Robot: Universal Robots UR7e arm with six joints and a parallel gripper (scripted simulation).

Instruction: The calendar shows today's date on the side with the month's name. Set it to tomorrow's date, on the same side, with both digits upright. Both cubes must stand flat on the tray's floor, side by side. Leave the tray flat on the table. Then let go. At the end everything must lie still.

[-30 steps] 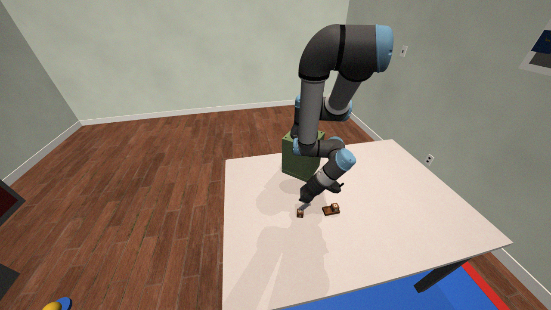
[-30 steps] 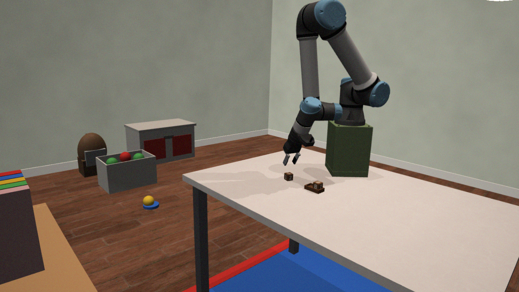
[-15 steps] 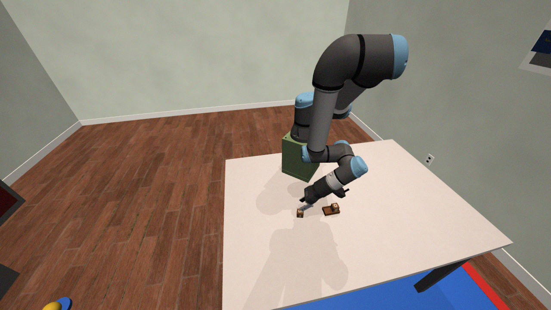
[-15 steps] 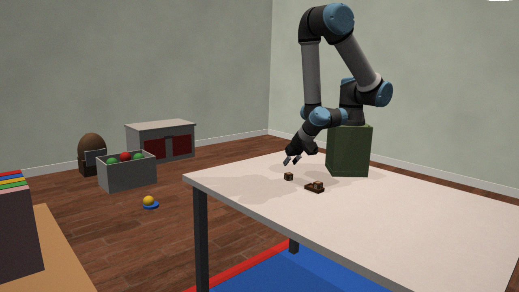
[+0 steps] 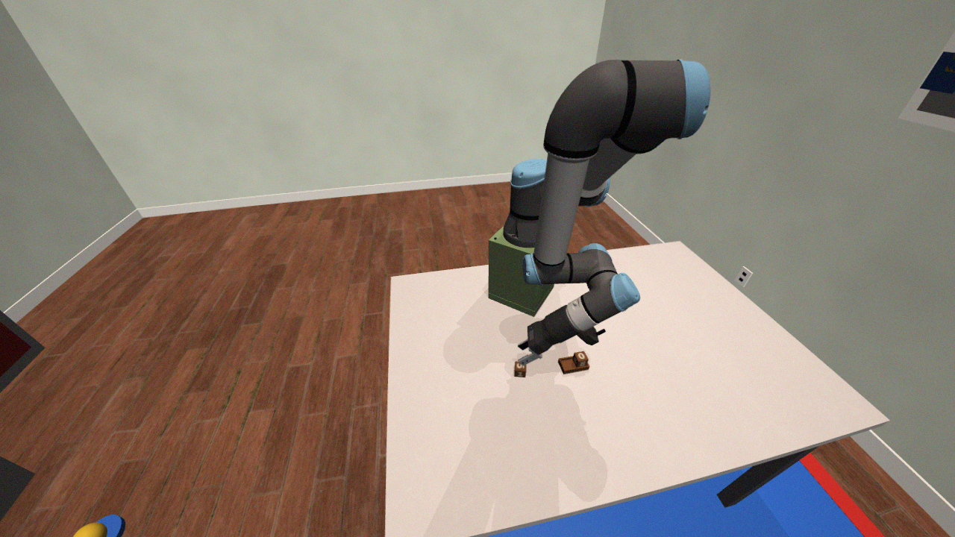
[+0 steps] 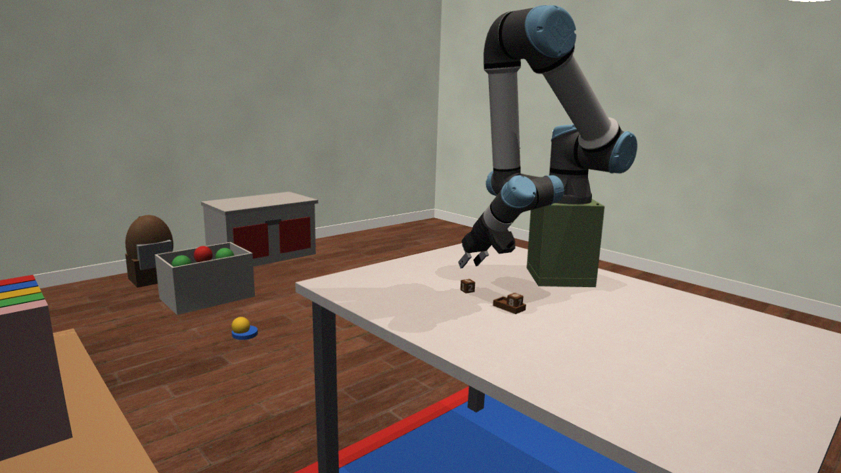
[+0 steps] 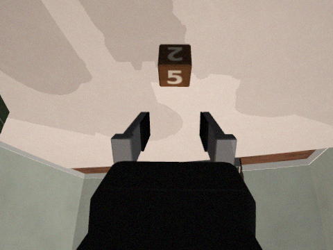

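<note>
The brown cube is 80 mm below my hand and 10 mm to the right of it.
</note>
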